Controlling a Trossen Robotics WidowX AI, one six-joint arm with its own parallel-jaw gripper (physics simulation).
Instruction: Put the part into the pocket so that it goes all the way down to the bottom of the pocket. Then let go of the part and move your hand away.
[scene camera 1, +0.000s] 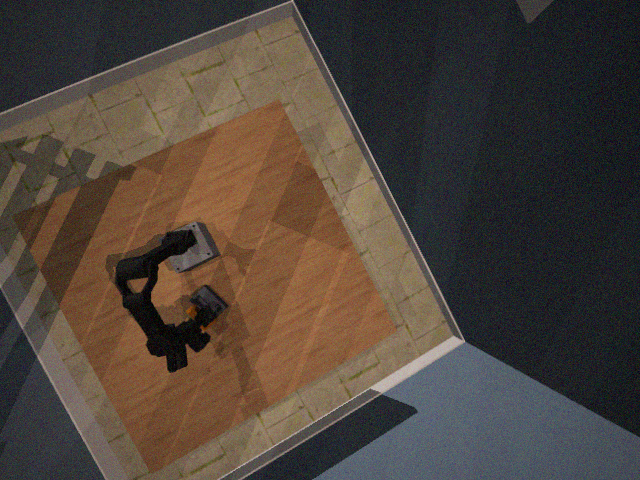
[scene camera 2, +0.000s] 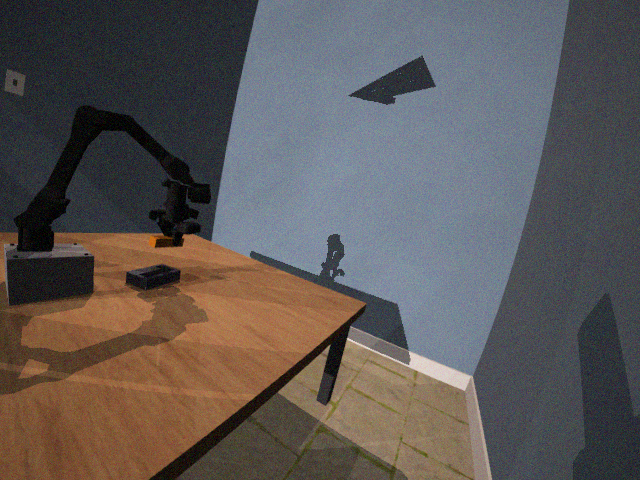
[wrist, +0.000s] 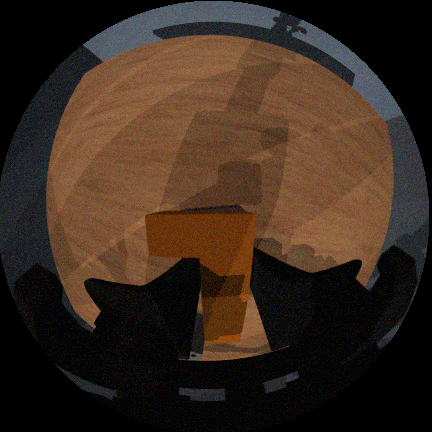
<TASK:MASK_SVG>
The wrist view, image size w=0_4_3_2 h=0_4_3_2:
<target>my gripper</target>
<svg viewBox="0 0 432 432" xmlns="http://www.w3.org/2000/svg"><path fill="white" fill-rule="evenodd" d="M415 259L393 244L381 253L376 264L380 275L368 291L355 278L361 267L360 259L307 272L253 246L249 286L271 352L226 360L185 360L190 355L200 291L199 257L182 257L143 285L85 279L84 287L100 310L93 322L93 332L79 325L61 303L63 286L56 274L37 262L13 282L13 299L28 330L54 364L94 384L113 390L120 387L143 396L143 400L116 396L110 400L84 390L103 404L167 429L242 432L306 413L356 380L390 342L380 349L376 345L404 315L416 286ZM179 387L224 388L225 400L190 400L189 395L178 394ZM297 370L299 377L285 382L286 387L265 393L264 381Z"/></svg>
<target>orange part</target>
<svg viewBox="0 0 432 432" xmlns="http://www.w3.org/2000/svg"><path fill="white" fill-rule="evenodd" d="M144 214L149 256L199 257L204 342L226 343L240 341L251 275L255 213L245 210L162 210Z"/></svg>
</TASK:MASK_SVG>
